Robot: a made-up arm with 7 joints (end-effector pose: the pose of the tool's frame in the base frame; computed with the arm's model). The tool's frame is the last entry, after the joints. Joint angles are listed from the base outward.
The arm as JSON. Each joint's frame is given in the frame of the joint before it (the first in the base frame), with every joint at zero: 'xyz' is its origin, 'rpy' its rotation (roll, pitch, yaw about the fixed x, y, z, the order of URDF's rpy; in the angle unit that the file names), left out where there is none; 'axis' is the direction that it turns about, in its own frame. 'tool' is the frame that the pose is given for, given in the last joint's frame.
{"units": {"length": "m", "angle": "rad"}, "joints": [
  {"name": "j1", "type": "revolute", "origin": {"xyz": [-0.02, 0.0, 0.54]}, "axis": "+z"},
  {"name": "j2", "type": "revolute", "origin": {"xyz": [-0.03, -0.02, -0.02]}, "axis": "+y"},
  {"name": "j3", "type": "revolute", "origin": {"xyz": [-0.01, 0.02, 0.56]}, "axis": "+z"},
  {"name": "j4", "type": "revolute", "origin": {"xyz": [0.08, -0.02, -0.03]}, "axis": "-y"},
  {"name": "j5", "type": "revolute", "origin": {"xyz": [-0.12, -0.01, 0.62]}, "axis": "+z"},
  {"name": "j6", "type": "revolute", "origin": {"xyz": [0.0, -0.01, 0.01]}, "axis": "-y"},
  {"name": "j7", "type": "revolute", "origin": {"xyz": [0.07, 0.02, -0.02]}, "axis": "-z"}
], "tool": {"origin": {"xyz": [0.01, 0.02, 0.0], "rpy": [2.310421, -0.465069, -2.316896]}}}
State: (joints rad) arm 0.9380 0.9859 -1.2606 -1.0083 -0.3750 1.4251 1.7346
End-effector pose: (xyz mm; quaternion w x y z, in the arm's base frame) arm 994.7 336.7 947.5 0.2814 0.4527 0.8386 -0.1121
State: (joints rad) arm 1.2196 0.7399 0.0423 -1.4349 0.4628 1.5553 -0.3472
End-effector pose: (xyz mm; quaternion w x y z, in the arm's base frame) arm 293.6 973.4 561.1 0.7052 0.6410 -0.2683 -0.1409
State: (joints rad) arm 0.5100 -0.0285 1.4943 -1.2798 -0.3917 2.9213 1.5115
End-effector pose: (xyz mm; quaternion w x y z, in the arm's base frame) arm -359.6 569.6 1431.6 0.0554 0.6660 -0.2665 -0.6946
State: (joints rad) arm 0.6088 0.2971 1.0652 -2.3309 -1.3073 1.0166 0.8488
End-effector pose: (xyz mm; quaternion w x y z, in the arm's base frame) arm -17.5 638.2 516.8 0.1998 0.3698 -0.6425 0.6407
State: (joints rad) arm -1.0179 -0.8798 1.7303 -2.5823 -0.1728 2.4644 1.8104
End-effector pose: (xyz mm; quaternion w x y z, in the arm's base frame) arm 432.8 401.9 476.6 0.1034 0.1412 0.9845 0.0119
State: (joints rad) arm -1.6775 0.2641 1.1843 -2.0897 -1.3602 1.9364 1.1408
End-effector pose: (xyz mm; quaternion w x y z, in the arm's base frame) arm 644.7 -394.7 704.8 0.2184 -0.2633 -0.9383 0.0496
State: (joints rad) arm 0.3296 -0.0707 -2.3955 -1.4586 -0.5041 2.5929 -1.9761
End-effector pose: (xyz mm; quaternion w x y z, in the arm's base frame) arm -458.9 -671.0 1224.6 0.7517 0.0459 -0.6579 -0.0064
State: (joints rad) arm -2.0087 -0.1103 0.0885 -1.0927 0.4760 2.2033 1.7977
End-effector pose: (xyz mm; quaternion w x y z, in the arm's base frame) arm -222.5 -449.1 1574.4 0.8306 0.4876 0.1574 0.2180
